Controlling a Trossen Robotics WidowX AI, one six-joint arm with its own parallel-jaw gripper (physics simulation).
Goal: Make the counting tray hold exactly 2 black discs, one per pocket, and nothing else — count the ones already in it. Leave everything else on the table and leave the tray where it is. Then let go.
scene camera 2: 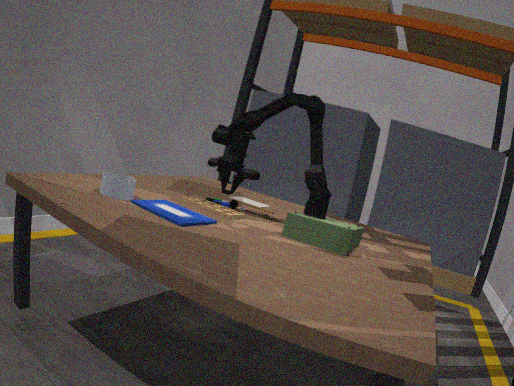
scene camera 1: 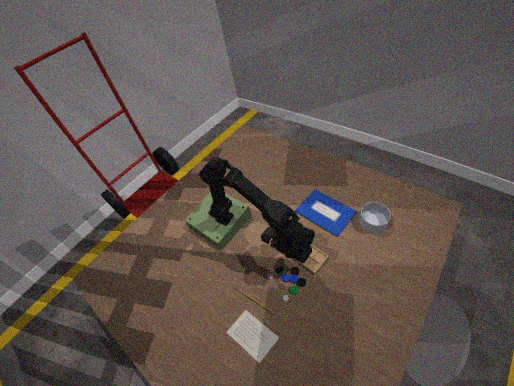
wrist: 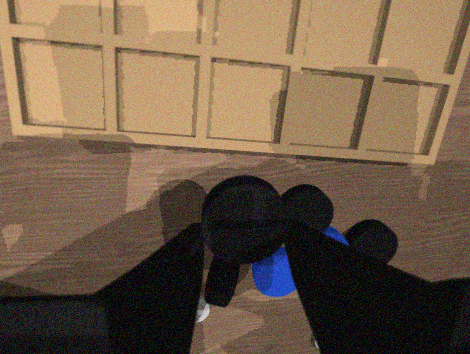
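My gripper (scene camera 2: pixel 227 191) (wrist: pixel 244 232) is shut on a black disc (wrist: pixel 243 212), which faces the wrist camera just outside the near edge of the counting tray, above the table. The wooden counting tray (scene camera 1: pixel 315 271) (wrist: pixel 202 100) shows no disc in the pockets visible in the wrist view; its far part is cut off there, and the arm covers part of it in scene camera 1. Two more black discs (wrist: pixel 308 207) (wrist: pixel 372 241) lie right of the held one. A dark narrow piece (wrist: pixel 222 282) shows below it, seemingly on edge.
Blue discs (scene camera 1: pixel 285 277) (wrist: pixel 275 275), a green disc (scene camera 1: pixel 293 290) and white pieces (scene camera 1: pixel 285 297) (wrist: pixel 201 311) lie near the black discs. A blue board (scene camera 1: pixel 342 215) (scene camera 2: pixel 200 219), a clear bowl (scene camera 1: pixel 375 218) (scene camera 2: pixel 118 186), a paper sheet (scene camera 1: pixel 252 336) and a thin stick (scene camera 1: pixel 253 300) are on the table.
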